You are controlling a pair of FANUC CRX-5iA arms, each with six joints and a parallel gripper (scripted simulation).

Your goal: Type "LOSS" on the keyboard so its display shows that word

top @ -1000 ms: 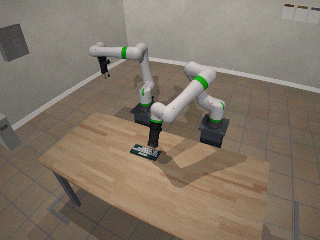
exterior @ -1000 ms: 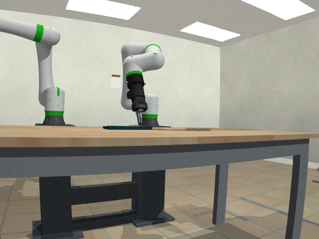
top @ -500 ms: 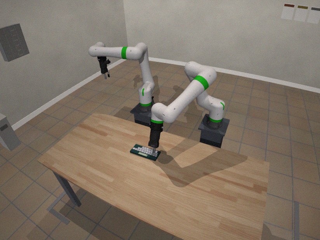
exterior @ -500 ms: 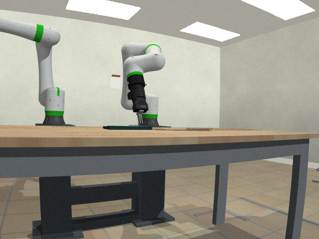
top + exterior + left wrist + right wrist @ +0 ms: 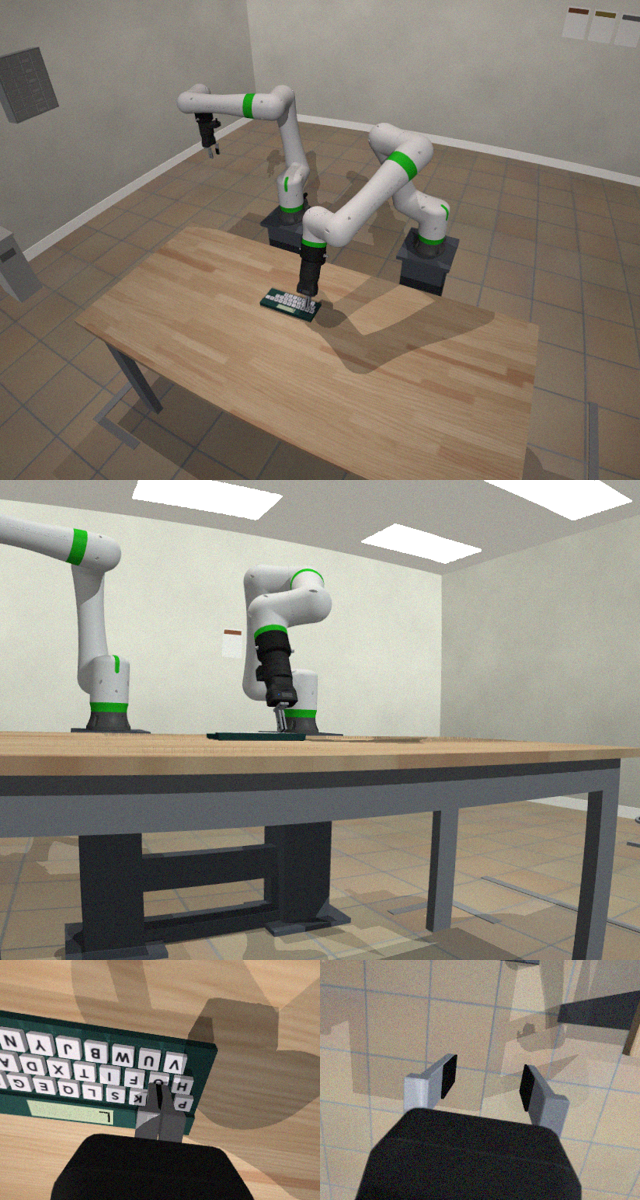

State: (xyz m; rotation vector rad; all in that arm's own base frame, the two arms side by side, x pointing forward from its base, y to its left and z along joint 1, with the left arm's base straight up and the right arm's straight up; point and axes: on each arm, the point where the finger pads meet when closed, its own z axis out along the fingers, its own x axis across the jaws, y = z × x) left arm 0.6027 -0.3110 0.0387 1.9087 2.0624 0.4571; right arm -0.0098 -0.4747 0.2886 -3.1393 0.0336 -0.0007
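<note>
My left hand is 2 cm short of the left-arrow key, 17 cm to the left of it and 2 cm above it.
</note>
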